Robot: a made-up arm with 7 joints. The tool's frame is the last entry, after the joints.
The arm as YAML. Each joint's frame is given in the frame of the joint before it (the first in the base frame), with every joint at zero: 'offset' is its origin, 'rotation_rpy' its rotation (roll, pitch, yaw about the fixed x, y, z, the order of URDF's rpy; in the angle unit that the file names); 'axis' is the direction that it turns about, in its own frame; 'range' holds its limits. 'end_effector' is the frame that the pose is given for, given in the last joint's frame.
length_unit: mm
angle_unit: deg
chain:
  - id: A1
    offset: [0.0, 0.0, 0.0]
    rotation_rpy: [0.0, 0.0, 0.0]
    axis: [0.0, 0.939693, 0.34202]
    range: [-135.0, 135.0]
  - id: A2
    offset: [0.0, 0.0, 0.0]
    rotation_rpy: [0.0, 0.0, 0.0]
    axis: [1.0, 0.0, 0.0]
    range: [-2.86, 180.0]
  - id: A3
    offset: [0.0, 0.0, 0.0]
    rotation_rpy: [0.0, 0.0, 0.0]
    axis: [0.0, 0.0, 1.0]
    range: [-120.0, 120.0]
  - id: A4
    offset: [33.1, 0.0, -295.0]
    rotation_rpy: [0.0, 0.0, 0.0]
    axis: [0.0, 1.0, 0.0]
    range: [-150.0, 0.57]
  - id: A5
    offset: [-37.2, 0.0, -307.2]
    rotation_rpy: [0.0, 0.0, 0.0]
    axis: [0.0, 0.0, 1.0]
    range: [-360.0, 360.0]
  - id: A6
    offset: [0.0, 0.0, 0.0]
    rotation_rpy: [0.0, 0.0, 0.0]
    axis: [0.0, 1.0, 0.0]
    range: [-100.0, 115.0]
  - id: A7
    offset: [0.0, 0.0, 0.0]
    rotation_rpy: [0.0, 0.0, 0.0]
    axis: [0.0, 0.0, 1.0]
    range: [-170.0, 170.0]
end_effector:
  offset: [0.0, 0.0, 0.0]
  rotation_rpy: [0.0, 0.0, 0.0]
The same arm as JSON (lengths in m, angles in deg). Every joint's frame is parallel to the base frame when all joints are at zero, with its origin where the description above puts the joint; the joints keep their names.
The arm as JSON. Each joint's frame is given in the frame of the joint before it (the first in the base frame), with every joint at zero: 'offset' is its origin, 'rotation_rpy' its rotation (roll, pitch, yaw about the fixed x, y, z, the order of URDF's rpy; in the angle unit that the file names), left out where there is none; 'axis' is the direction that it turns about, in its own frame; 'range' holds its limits. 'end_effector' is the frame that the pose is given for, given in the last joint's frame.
{"length_unit": "m", "angle_unit": "deg", "chain": [{"id": "A1", "offset": [0.0, 0.0, 0.0], "axis": [0.0, 0.9397, 0.342], "range": [-135.0, 135.0]}, {"id": "A2", "offset": [0.0, 0.0, 0.0], "axis": [1.0, 0.0, 0.0], "range": [-2.86, 180.0]}, {"id": "A3", "offset": [0.0, 0.0, 0.0], "axis": [0.0, 0.0, 1.0], "range": [-120.0, 120.0]}, {"id": "A4", "offset": [0.0331, 0.0, -0.295], "axis": [0.0, 1.0, 0.0], "range": [-150.0, 0.57]}, {"id": "A5", "offset": [-0.0372, 0.0, -0.3072], "axis": [0.0, 0.0, 1.0], "range": [-360.0, 360.0]}, {"id": "A6", "offset": [0.0, 0.0, 0.0], "axis": [0.0, 1.0, 0.0], "range": [-100.0, 115.0]}, {"id": "A7", "offset": [0.0, 0.0, 0.0], "axis": [0.0, 0.0, 1.0], "range": [-170.0, 170.0]}], "end_effector": {"offset": [0.0, 0.0, 0.0]}}
